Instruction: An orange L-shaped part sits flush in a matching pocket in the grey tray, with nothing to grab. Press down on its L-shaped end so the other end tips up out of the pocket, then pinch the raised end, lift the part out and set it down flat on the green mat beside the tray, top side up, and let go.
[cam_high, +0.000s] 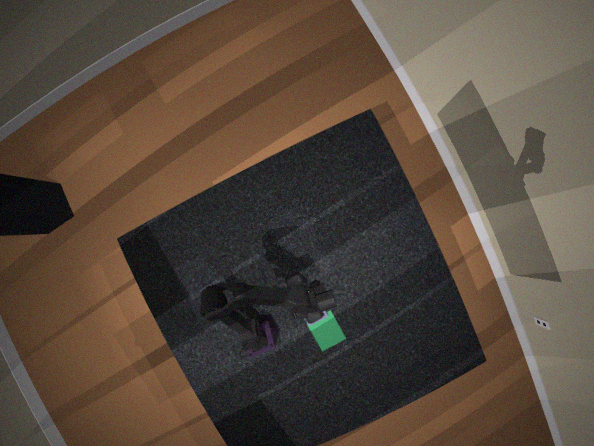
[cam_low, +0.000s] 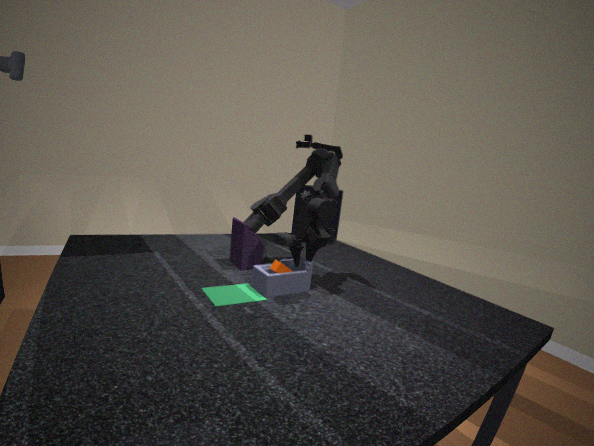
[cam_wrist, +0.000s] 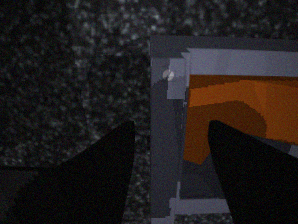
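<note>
Right now the orange L-shaped part is 40 mm to the right of my gripper tip, 30 mm below it and 10 mm behind it. Round my gripper tip: green mat: 220 mm to the right, 80 mm below, 10 mm behind.
</note>
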